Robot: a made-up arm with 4 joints. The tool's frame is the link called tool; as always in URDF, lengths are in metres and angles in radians.
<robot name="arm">
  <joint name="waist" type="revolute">
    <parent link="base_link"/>
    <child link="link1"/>
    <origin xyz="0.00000 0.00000 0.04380" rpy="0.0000 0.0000 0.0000"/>
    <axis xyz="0 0 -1"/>
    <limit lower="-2.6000" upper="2.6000" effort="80" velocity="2.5"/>
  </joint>
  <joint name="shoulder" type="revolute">
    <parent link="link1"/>
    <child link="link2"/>
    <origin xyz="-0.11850 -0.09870 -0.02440" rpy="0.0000 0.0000 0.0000"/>
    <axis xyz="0 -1 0"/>
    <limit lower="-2.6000" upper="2.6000" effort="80" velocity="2.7"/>
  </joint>
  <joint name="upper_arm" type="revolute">
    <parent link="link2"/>
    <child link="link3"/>
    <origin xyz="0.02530 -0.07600 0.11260" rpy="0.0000 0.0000 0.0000"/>
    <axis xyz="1 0 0"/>
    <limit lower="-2.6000" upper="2.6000" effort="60" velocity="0.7"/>
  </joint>
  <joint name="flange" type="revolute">
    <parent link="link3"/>
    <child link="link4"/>
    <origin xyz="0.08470 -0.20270 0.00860" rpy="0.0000 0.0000 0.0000"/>
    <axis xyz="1 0 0"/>
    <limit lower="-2.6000" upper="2.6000" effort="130" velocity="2.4"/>
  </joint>
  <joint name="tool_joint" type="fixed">
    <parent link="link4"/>
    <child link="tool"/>
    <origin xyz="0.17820 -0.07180 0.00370" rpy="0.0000 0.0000 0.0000"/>
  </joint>
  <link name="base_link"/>
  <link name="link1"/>
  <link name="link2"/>
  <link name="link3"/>
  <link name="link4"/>
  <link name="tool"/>
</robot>
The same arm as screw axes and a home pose.
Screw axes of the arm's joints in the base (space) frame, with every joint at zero. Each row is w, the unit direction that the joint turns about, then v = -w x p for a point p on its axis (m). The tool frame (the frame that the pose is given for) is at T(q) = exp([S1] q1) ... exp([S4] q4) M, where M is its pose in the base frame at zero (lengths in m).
S1 = (0, 0, -1, 0.0000, 0.0000, 0.0000)
S2 = (0, -1, 0, 0.0194, 0.0000, 0.1185)
S3 = (1, 0, 0, 0.0000, 0.1320, 0.1747)
S4 = (1, 0, 0, 0.0000, 0.1406, 0.3774)
M: xyz 0.1697 -0.4492 0.1443 (m) rpy 0.0000 0.0000 0.0000 (rad, as in URDF)
Joint limits (rad, base to tool): -2.6000..2.6000 -2.6000..2.6000 -2.6000..2.6000 -2.6000..2.6000

